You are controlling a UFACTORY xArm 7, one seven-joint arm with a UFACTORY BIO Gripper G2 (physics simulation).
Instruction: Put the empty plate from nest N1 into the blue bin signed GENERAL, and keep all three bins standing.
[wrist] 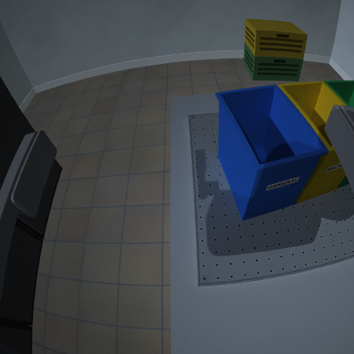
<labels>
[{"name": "gripper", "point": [186, 120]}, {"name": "yellow bin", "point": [314, 99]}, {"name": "blue bin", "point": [267, 149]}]
</labels>
